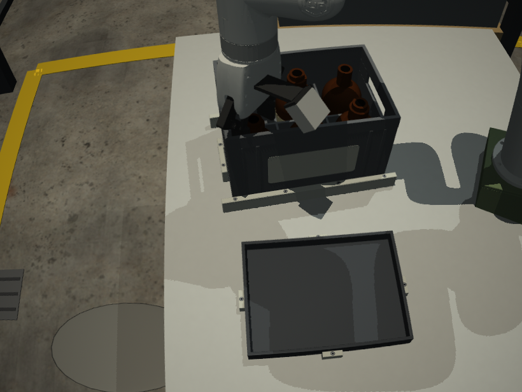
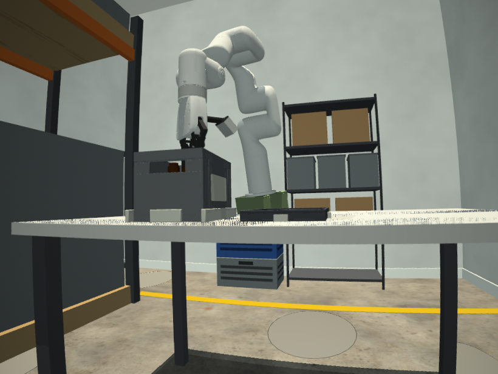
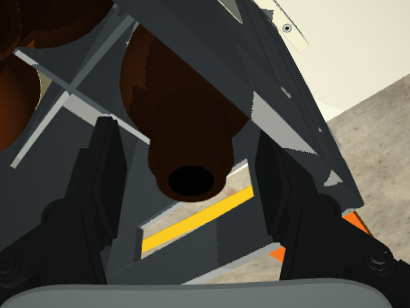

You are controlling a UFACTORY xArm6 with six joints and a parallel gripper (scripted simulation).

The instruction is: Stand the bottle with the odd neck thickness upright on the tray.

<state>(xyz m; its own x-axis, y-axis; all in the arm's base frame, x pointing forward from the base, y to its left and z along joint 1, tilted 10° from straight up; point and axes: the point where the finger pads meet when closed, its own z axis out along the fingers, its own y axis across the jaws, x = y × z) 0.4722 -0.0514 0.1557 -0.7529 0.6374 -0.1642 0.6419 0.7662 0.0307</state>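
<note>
Right now the glass bottle is 17 cm behind my hand, 11 cm to the right of it and 7 cm below it. From my hand the other things lie so: dark tray (23 cm to the left, 15 cm below, 9 cm behind); dark crate (8 cm behind, 7 cm below, 5 cm to the right).
</note>
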